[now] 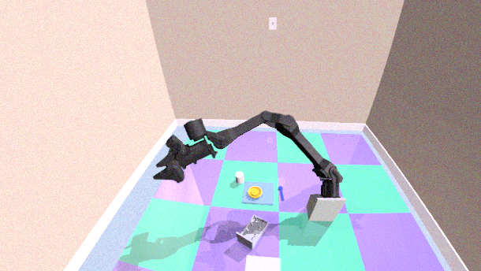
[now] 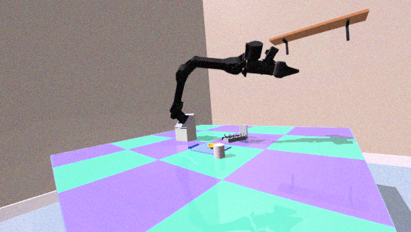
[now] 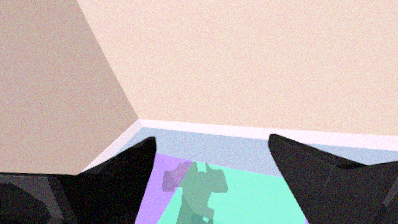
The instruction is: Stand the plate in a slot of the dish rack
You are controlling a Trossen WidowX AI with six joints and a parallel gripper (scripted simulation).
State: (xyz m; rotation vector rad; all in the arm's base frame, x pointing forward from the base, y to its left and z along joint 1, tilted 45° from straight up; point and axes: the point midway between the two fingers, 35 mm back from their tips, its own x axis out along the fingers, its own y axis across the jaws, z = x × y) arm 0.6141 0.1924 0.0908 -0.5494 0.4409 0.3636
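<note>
My gripper tip is now 33 cm past the yellow plate, 31 cm above it and 18 cm to the left of it. Round my gripper tip: white cup 30 cm below, 26 cm to the right, 24 cm behind; light blue mat 34 cm behind, 33 cm below, 19 cm to the right; dish rack 33 cm behind, 30 cm below, 2 cm to the left.
</note>
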